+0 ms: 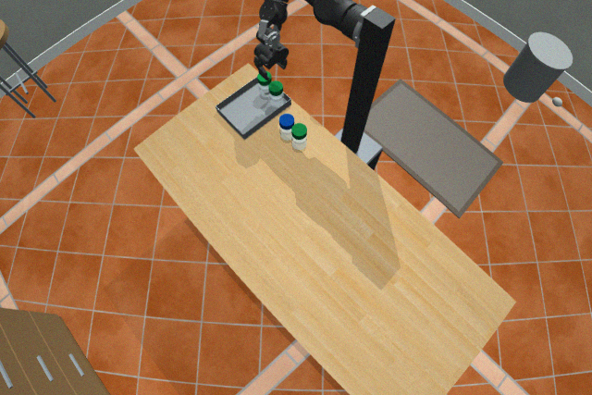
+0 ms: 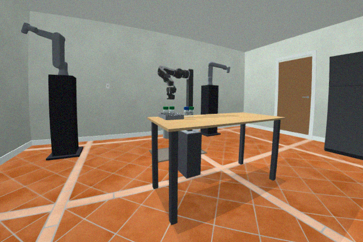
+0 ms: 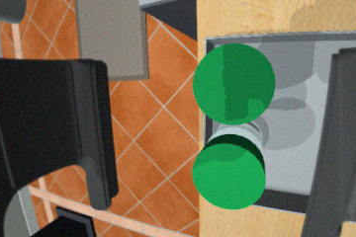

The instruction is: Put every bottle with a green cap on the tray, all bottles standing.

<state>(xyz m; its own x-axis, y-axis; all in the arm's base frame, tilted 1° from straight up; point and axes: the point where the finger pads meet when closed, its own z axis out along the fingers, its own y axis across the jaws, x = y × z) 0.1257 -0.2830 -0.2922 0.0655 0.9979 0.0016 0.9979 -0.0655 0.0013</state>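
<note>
Right now my hand is 150 mm to the right of the blue-capped bottle, 140 mm above it and 80 mm short of it. The rest, counted from my hand: tray 170 mm below, 80 mm ahead, 30 mm to the right.
</note>
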